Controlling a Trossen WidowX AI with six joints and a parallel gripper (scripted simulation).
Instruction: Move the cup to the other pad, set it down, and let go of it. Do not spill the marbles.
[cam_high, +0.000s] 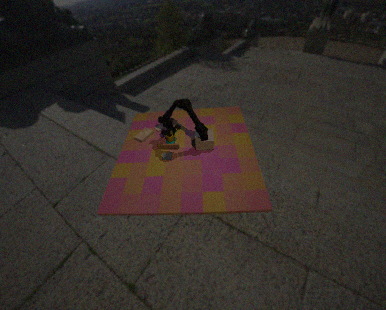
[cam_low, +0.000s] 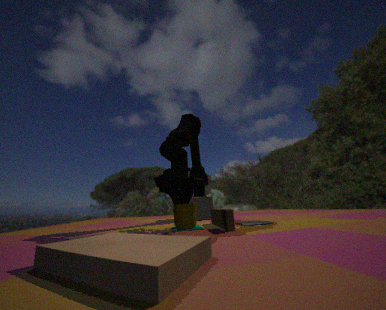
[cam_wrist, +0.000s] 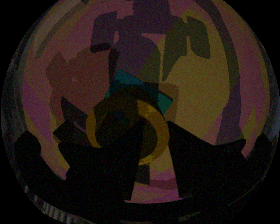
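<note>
The yellow cup lies 2 cm ahead of my gripper tip, 1 cm to the left of it and 1 cm below it. The rest, counted from my gripper tip: teal pad 5 cm below, 3 cm ahead, 2 cm to the left.
</note>
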